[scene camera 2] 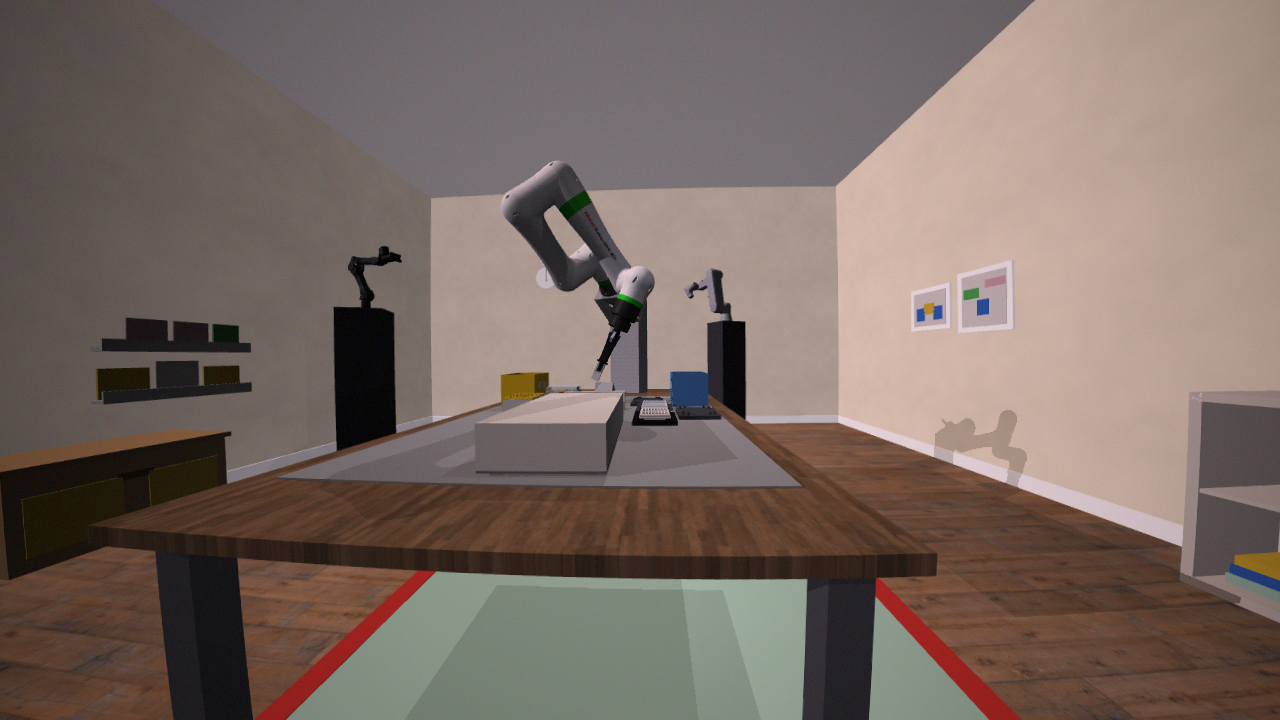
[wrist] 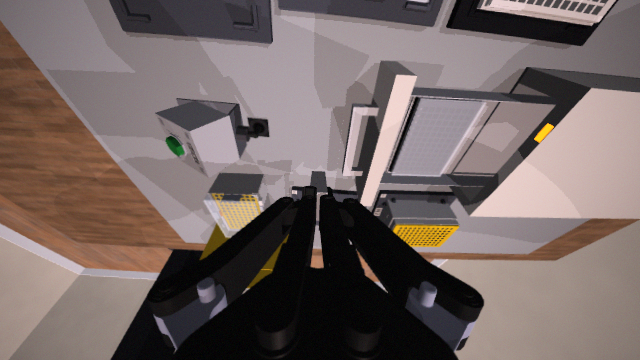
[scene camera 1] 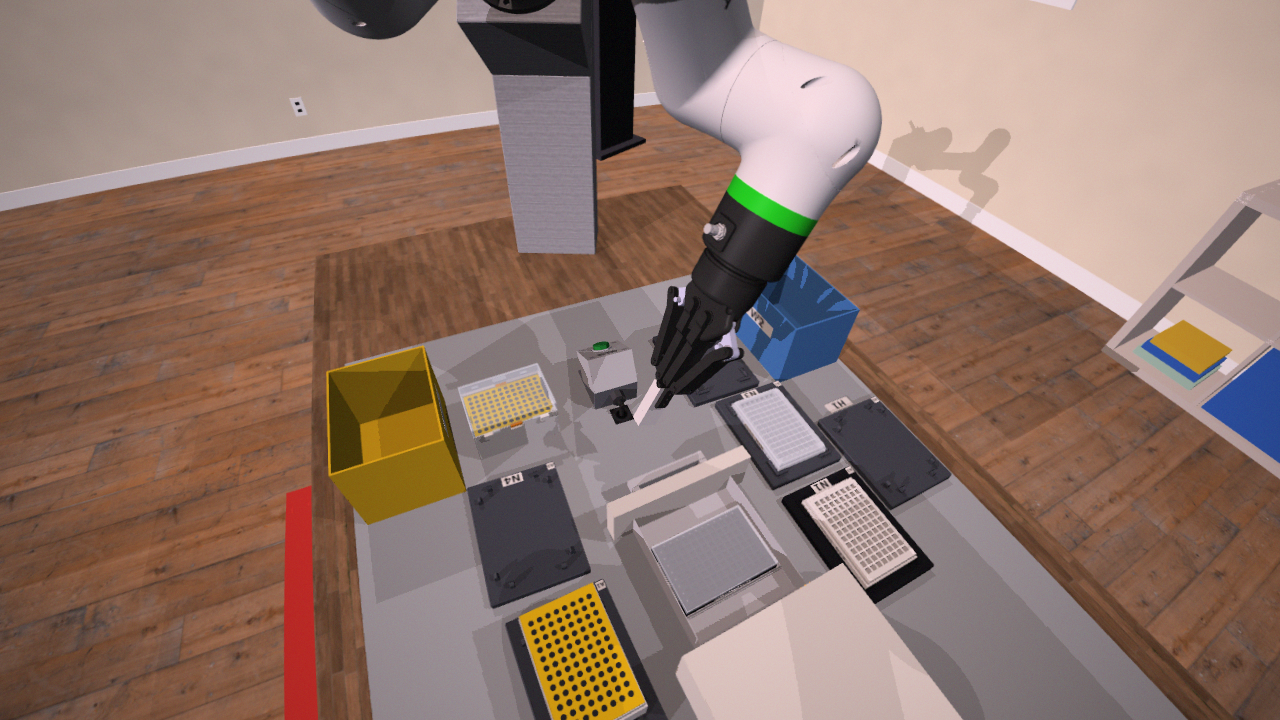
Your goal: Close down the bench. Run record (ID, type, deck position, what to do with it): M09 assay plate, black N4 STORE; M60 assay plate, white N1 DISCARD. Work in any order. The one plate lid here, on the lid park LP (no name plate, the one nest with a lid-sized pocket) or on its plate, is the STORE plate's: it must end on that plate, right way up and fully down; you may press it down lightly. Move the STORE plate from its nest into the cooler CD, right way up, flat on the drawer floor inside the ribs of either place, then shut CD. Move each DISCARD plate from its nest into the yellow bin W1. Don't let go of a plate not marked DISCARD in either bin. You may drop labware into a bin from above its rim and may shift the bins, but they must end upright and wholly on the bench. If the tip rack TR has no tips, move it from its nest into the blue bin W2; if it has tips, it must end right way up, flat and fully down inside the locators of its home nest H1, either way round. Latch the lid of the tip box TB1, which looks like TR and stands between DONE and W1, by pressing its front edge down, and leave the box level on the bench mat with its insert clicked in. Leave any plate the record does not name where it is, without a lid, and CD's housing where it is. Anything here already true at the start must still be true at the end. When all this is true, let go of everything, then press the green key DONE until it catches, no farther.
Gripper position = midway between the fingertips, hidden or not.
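Observation:
My gripper (scene camera 1: 644, 420). Yellow bin W1 (scene camera 1: 384, 406), (scene camera 2: 514, 383), (wrist: 217, 238). Blue bin W2 (scene camera 1: 802, 296), (scene camera 2: 690, 388); out of frame in the wrist view. Cooler housing (scene camera 1: 827, 643), (scene camera 2: 560, 433), (wrist: 572, 165). White assay plate (scene camera 1: 892, 549). Clear plate lid (scene camera 1: 702, 563); scene camera 2 misses it, hidden by the cooler housing.

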